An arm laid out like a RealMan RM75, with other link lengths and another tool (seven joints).
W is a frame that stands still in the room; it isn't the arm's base.
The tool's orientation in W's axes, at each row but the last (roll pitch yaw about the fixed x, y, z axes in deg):
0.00, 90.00, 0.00
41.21, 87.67, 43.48
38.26, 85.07, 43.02
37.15, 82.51, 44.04
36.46, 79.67, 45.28
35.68, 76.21, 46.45
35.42, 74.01, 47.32
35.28, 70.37, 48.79
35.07, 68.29, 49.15
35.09, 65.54, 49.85
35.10, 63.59, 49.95
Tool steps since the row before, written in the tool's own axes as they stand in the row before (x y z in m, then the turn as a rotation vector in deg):
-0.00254, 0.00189, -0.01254, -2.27, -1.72, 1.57
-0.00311, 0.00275, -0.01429, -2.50, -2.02, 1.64
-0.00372, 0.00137, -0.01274, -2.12, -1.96, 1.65
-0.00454, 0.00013, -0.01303, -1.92, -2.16, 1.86
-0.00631, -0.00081, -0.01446, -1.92, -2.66, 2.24
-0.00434, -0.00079, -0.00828, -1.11, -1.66, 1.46
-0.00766, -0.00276, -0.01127, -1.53, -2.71, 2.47
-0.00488, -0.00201, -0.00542, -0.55, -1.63, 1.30
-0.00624, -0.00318, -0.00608, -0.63, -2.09, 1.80
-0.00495, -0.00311, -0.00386, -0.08, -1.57, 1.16
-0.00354, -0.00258, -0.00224, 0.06, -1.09, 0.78
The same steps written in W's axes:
-0.01254, 0.00189, 0.00254, 1.57, -1.72, 2.27
-0.01447, 0.00210, 0.00274, 1.65, -2.02, 2.49
-0.01302, 0.00011, 0.00292, 1.67, -1.94, 2.12
-0.01331, -0.00178, 0.00316, 1.92, -2.10, 1.93
-0.01482, -0.00368, 0.00404, 2.38, -2.53, 1.93
-0.00856, -0.00292, 0.00250, 1.56, -1.55, 1.13
-0.01161, -0.00627, 0.00439, 2.68, -2.46, 1.59
-0.00567, -0.00421, 0.00272, 1.52, -1.43, 0.56
-0.00632, -0.00594, 0.00328, 2.09, -1.78, 0.69
-0.00398, -0.00522, 0.00246, 1.50, -1.25, 0.09
-0.00229, -0.00401, 0.00170, 1.05, -0.83, -0.05

